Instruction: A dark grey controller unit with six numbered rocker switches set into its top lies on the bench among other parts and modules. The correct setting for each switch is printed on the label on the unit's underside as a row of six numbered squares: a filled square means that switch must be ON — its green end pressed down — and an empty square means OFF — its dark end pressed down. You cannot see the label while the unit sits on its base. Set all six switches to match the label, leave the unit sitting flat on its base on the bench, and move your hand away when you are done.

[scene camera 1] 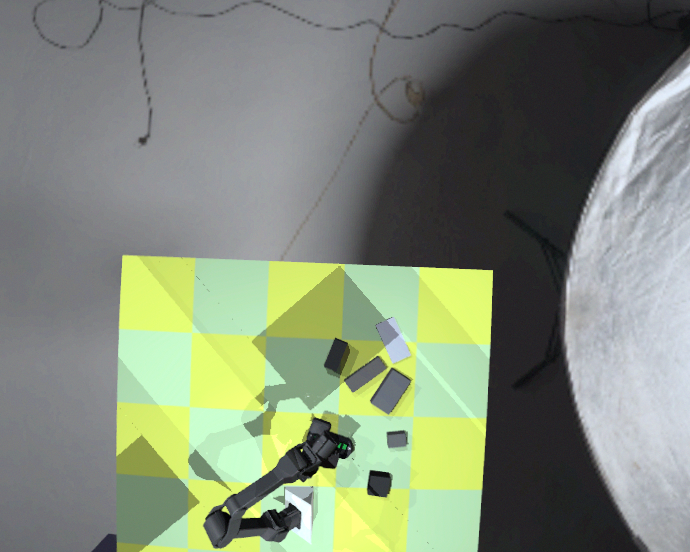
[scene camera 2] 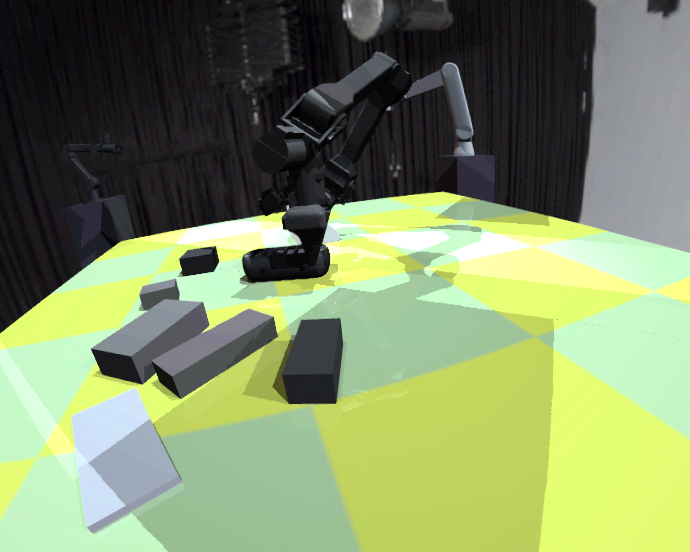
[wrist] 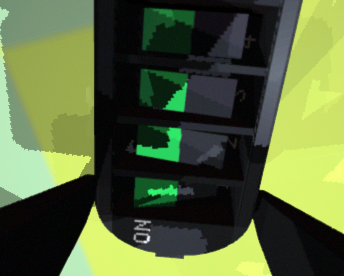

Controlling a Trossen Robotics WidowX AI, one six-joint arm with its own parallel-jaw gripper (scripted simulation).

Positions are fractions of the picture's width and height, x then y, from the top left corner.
Scene:
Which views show the pale flat plate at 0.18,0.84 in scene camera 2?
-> Scene camera 1 and scene camera 2 only.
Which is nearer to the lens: the long dark bar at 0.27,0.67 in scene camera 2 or the pale flat plate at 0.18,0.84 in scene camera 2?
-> The pale flat plate.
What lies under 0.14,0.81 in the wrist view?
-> The gripper.

